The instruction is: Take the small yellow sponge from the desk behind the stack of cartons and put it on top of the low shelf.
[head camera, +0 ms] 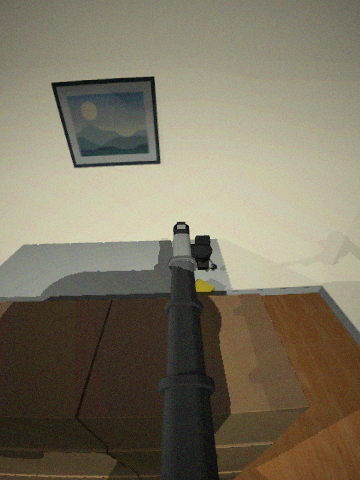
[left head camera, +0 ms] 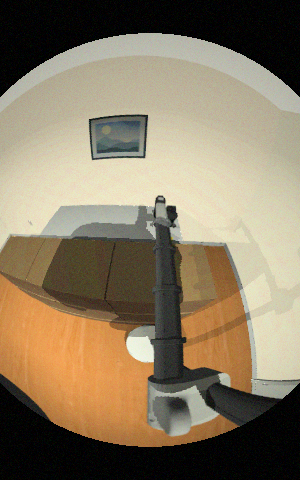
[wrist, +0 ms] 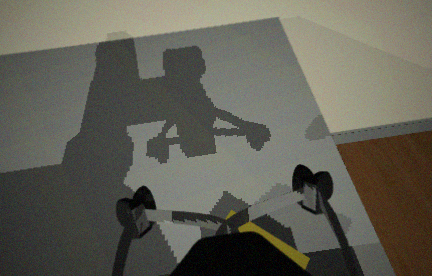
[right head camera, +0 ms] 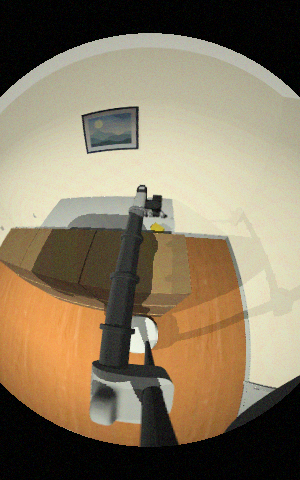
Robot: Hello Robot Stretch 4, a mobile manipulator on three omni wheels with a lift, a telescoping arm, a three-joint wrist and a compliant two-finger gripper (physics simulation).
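Seen in the pictures: gripper, fingertip midpoint: (wrist: 223, 191); robot's base, link origin: (left head camera: 146, 342) (right head camera: 138, 333).
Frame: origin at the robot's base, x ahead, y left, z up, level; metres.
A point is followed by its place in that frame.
Observation:
The yellow sponge (head camera: 204, 286) {x 0.849, y -0.115, z 0.738 m} (right head camera: 157, 227) {x 0.846, y -0.114, z 0.738 m} (wrist: 280, 247) {x 0.859, y -0.141, z 0.738 m} lies on the grey desk (head camera: 125, 255) {x 1.201, y 0.389, z 0.693 m} (right head camera: 100, 205) {x 1.179, y 0.519, z 0.693 m} (wrist: 240, 65) {x 1.225, y -0.156, z 0.693 m}, behind the stack of brown cartons (head camera: 135, 360) {x 0.324, y 0.114, z 1.053 m} (left head camera: 80, 265) {x 0.347, y 0.349, z 1.053 m} (right head camera: 65, 255) {x 0.333, y 0.327, z 1.053 m}. In the wrist view it shows at the bottom, partly hidden by the dark gripper body. My gripper (right head camera: 156, 215) {x 0.897, y -0.087, z 0.823 m} (wrist: 223, 191) {x 0.897, y -0.087, z 0.823 m} is open, with its two fingertips wide apart and nothing between them. It hangs above the desk, and its tips are farther toward the wall than the sponge. I cannot make out the low shelf for certain.
My extended arm (head camera: 185, 350) {x 0.279, y 0.000, z 1.178 m} (left head camera: 166, 300) {x 0.191, y 0.005, z 1.181 m} (right head camera: 122, 280) {x 0.213, y -0.001, z 1.181 m} reaches over the cartons. A framed picture (head camera: 112, 122) {x 1.400, y 0.373, z 1.490 m} (left head camera: 118, 137) {x 1.400, y 0.372, z 1.459 m} (right head camera: 111, 130) {x 1.400, y 0.365, z 1.459 m} hangs on the wall behind the desk. Wooden floor (head camera: 320, 340) {x 0.941, y -1.097, z -0.028 m} (wrist: 395, 190) {x 1.173, y -0.784, z -0.027 m} lies right of the desk and cartons. A pale edge (left head camera: 275, 387) shows at the lower right.

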